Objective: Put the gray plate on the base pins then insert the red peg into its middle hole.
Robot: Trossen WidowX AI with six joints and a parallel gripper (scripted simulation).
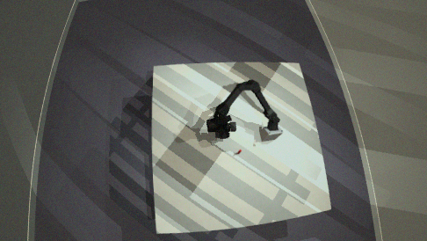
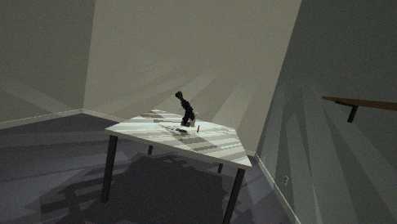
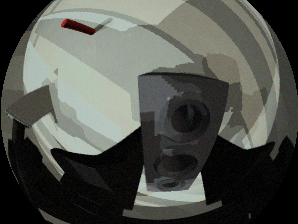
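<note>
The red peg is 120 mm behind my gripper tip, 150 mm to the left of it and 40 mm below it. Round my gripper tip: gray plate (30 mm above).
</note>
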